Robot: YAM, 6 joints.
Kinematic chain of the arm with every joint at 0, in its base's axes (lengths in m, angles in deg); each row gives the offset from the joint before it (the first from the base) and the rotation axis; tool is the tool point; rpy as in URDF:
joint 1: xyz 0 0 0.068 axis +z
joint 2: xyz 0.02 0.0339 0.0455 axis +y
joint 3: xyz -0.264 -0.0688 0 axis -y
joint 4: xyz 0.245 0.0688 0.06 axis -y
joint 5: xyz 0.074 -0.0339 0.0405 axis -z
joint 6: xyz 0.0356 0 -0.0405 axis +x
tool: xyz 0 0 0 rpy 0 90 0
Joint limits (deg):
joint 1: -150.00..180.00
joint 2: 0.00..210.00
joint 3: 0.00..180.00
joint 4: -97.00..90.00
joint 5: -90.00..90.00
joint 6: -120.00..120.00
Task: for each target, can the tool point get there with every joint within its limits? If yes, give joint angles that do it. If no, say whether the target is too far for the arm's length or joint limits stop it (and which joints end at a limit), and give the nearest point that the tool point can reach.
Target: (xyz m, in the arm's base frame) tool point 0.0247 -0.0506 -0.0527
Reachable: yes | joints 113.84 188.60 18.75 2.76 3.49 56.06
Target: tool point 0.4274 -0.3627 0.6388
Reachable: no: too far | nearest point 0.3575 -0.3033 0.5497 | short by 0.128 m
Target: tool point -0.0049 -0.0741 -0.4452
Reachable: no: joint limits stop it (at a limit: joint 2) | nearest point -0.0074 -0.1115 -0.3535 | short by 0.099 m
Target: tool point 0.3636 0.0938 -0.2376
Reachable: yes | joints 15.99 180.92 88.26 26.00 16.28 87.33
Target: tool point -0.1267 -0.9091 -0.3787
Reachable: no: too far | nearest point -0.0785 -0.5633 -0.1873 | short by 0.398 m
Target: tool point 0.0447 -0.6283 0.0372
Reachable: yes | joints -83.96 183.49 154.86 31.17 37.40 22.27
